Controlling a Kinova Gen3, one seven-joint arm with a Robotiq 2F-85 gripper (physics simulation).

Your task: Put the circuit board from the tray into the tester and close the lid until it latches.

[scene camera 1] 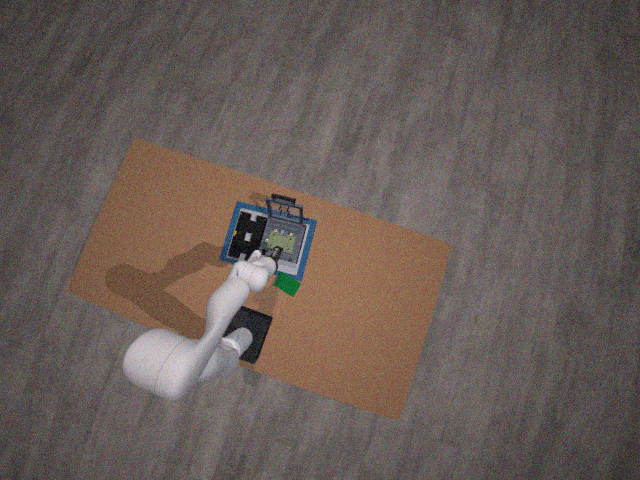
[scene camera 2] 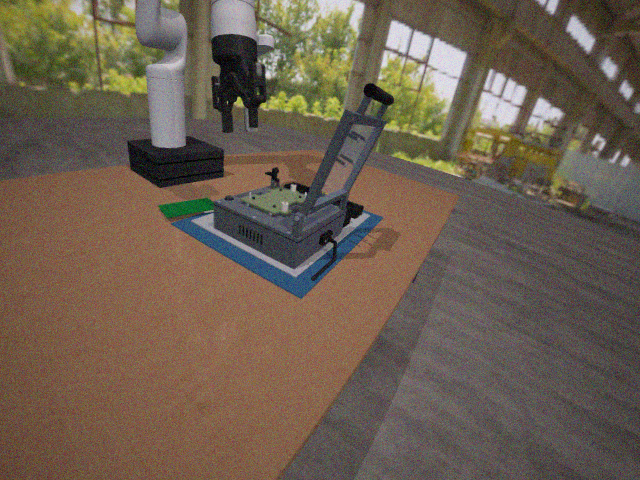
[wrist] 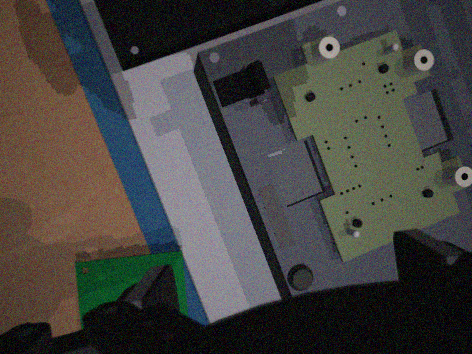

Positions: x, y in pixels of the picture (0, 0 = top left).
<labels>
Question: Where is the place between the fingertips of my gripper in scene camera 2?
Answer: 238, 132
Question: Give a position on a tester bed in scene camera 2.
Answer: At 278, 199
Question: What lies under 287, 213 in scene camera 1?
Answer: A tester lid.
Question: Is my gripper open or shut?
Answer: Open.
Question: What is my gripper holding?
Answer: Nothing.
</labels>
